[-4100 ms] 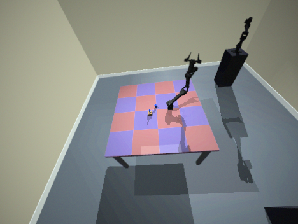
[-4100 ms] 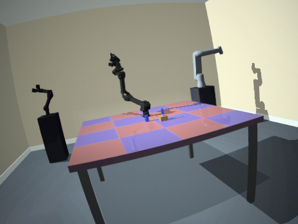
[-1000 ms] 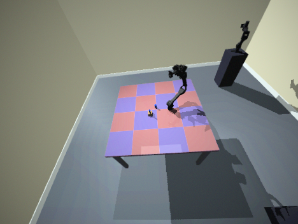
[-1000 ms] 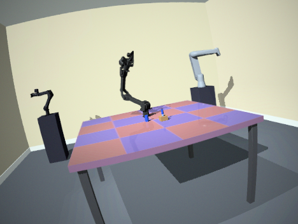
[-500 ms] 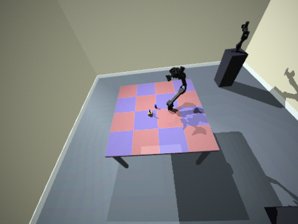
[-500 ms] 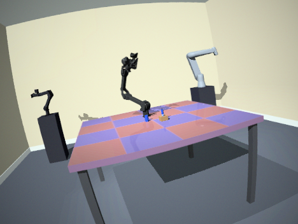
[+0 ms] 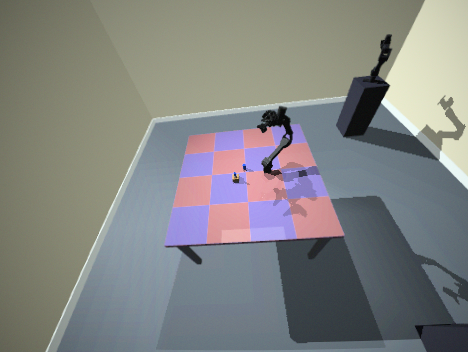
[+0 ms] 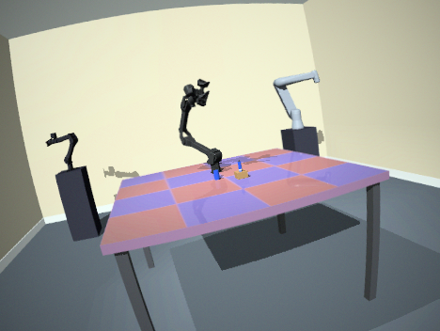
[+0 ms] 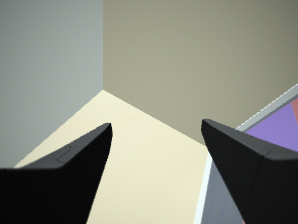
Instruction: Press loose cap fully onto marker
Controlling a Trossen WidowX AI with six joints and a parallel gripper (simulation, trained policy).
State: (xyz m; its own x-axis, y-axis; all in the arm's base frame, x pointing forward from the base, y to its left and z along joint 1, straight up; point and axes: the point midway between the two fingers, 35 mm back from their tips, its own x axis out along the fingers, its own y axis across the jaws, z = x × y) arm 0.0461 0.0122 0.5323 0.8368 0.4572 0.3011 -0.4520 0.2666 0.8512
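My gripper tip is now 140 mm short of the blue cap, 80 mm to the left of it and 520 mm above it. From my gripper tip the other things lie so: small tan holder block 220 mm ahead, 40 mm to the left, 520 mm below.
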